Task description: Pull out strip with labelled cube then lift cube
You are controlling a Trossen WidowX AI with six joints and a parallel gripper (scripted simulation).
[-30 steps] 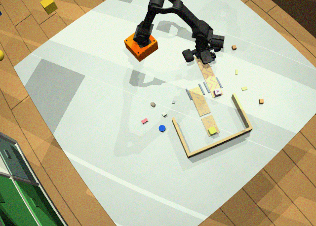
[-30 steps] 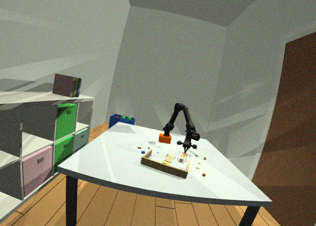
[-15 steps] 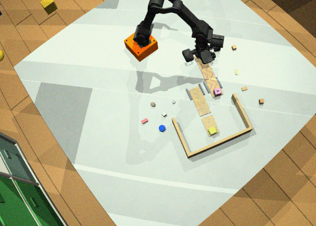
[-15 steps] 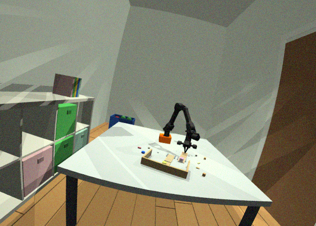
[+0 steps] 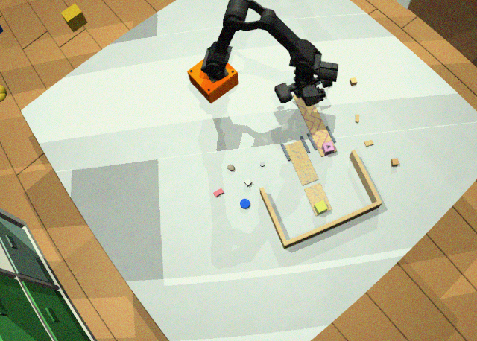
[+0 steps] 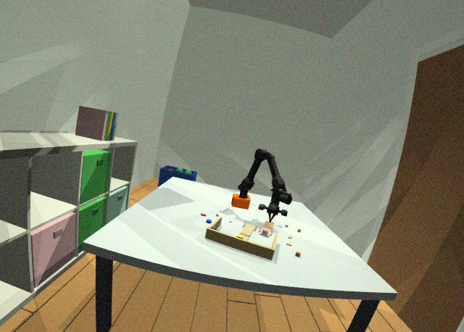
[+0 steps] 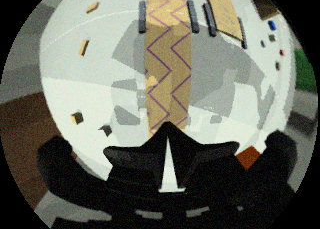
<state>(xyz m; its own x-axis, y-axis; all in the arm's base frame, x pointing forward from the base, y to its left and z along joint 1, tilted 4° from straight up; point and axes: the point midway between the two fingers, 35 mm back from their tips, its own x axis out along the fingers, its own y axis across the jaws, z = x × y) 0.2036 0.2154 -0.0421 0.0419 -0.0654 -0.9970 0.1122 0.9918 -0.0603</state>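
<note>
My gripper tip is 90 mm short of the zigzag strip and 10 mm to the left of it. The rest, counted from my gripper tip: labelled pink cube 200 mm ahead, 30 mm to the right, 10 mm above; then pebble 330 mm to the right, 100 mm ahead; then blue disc 350 mm to the right, 230 mm ahead.
</note>
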